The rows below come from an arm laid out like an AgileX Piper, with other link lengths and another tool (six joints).
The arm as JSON. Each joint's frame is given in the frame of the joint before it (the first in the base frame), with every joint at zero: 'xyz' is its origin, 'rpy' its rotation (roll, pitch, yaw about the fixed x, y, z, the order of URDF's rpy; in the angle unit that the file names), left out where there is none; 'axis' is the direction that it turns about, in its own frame. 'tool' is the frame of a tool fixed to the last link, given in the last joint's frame.
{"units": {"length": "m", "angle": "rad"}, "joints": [
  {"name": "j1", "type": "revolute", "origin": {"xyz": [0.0, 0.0, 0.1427]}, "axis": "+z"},
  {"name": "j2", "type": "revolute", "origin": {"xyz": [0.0, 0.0, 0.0]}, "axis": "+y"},
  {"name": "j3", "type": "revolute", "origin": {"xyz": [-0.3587, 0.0, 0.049]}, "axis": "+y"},
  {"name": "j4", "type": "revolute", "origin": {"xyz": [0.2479, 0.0, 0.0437]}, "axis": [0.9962, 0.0, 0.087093]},
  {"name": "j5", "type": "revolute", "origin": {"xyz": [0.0, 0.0, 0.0]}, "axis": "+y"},
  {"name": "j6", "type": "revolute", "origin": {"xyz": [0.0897, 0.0, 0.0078]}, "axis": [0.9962, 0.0, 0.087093]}
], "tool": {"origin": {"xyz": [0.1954, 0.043, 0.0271], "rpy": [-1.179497, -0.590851, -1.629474]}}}
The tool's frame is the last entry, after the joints.
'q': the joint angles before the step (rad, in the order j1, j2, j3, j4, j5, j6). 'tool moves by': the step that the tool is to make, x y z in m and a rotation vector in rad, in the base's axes. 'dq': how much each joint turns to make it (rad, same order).
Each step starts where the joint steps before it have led.
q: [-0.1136 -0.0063 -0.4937 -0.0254 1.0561 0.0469]
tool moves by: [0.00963 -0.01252 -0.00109 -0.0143 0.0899 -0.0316]
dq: [0.0001 0.1158 -0.0226 -0.0457 -0.0047 0.0171]
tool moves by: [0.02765 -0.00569 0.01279 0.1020 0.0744 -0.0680]
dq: [-0.0001 0.1844 -0.0419 -0.0060 -0.0494 0.1214]
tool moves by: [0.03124 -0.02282 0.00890 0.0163 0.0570 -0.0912]
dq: [-0.0125 0.1700 -0.0379 -0.0722 -0.0643 0.1042]
